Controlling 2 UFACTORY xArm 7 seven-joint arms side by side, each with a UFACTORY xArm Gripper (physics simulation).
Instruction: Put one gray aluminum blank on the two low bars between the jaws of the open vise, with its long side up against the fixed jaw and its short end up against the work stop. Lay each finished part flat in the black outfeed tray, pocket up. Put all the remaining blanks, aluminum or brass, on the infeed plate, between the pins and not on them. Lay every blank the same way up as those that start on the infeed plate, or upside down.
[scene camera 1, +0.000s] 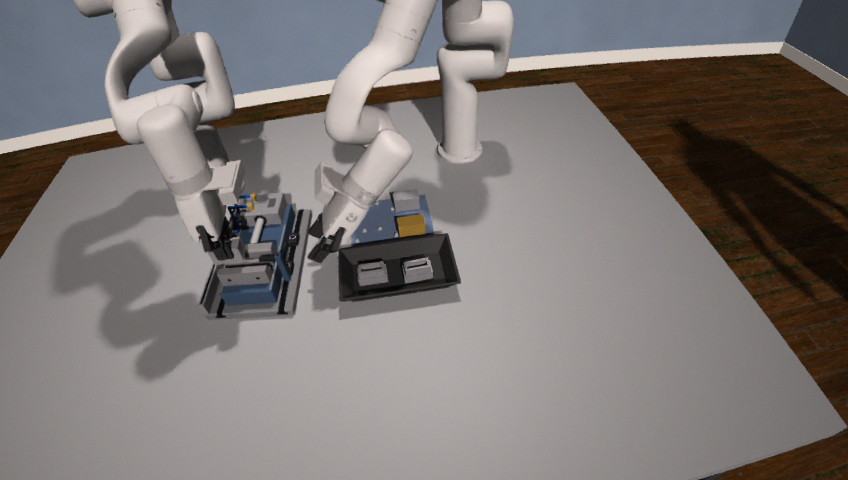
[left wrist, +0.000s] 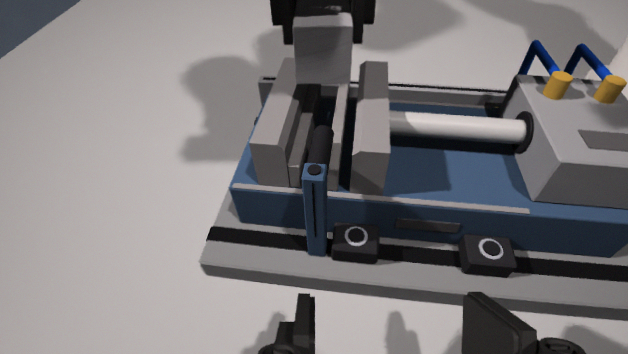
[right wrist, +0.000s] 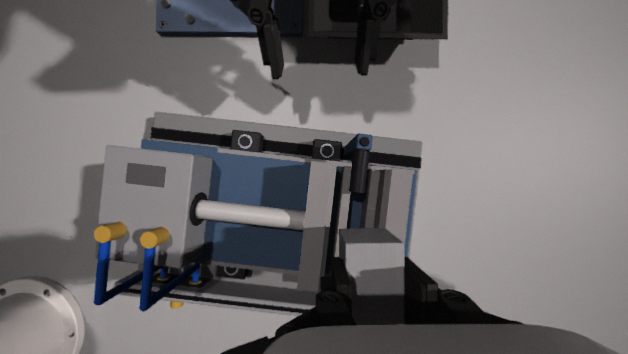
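Seen in the pictures: left gripper, fingertip midpoint: (scene camera 1: 313, 247) (left wrist: 388, 325) (right wrist: 319, 71); right gripper, fingertip midpoint: (scene camera 1: 227, 250) (left wrist: 322, 35) (right wrist: 368, 279); left arm's base, origin of the base link: (scene camera 1: 459, 150); right arm's base, origin of the base link: (right wrist: 35, 326).
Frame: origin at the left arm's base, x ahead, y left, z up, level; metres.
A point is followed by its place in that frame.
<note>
My right gripper (scene camera 1: 221, 251) {z 0.127, x 0.373, y -0.567 m} (left wrist: 322, 35) {z 0.127, x 0.373, y -0.567 m} (right wrist: 368, 279) {z 0.127, x 0.373, y -0.567 m} is shut on a gray blank (scene camera 1: 235, 252) {z 0.135, x 0.390, y -0.547 m} (left wrist: 322, 55) {z 0.128, x 0.374, y -0.538 m} (right wrist: 374, 257) {z 0.145, x 0.373, y -0.546 m}, over the jaw gap at the end away from the work stop (left wrist: 315, 210) {z 0.072, x 0.380, y -0.469 m} (right wrist: 359, 172) {z 0.096, x 0.376, y -0.498 m}. Whether it touches the low bars (left wrist: 341, 125) {z 0.080, x 0.362, y -0.533 m} is hidden. The fixed jaw (scene camera 1: 245, 274) (left wrist: 270, 155) {z 0.088, x 0.406, y -0.498 m} and moving jaw (left wrist: 371, 125) (right wrist: 317, 215) stand apart. My left gripper (scene camera 1: 326, 248) {z 0.069, x 0.349, y -0.407 m} (left wrist: 388, 325) {z 0.069, x 0.349, y -0.407 m} (right wrist: 319, 71) {z 0.069, x 0.349, y -0.407 m} is open and empty, between vise and tray. Two finished parts (scene camera 1: 372, 272) {z 0.045, x 0.426, y -0.295 m} (scene camera 1: 417, 269) {z 0.045, x 0.440, y -0.204 m} lie in the outfeed tray (scene camera 1: 453, 261) {z 0.042, x 0.434, y -0.128 m}.
A gray blank (scene camera 1: 407, 200) {z 0.040, x 0.221, y -0.187 m} and a brass blank (scene camera 1: 411, 224) {z 0.044, x 0.308, y -0.193 m} lie on the blue infeed plate (scene camera 1: 373, 212) {z 0.008, x 0.207, y -0.271 m} (right wrist: 220, 20) {z 0.008, x 0.238, y -0.317 m}, behind the tray. Small pins stand on the plate. Blue bent pipes (left wrist: 535, 50) {z 0.107, x 0.218, y -0.582 m} (right wrist: 102, 270) {z 0.109, x 0.185, y -0.563 m} stand by the vise's gray block (left wrist: 575, 150) {z 0.096, x 0.235, y -0.487 m} (right wrist: 150, 200) {z 0.096, x 0.213, y -0.515 m}.
</note>
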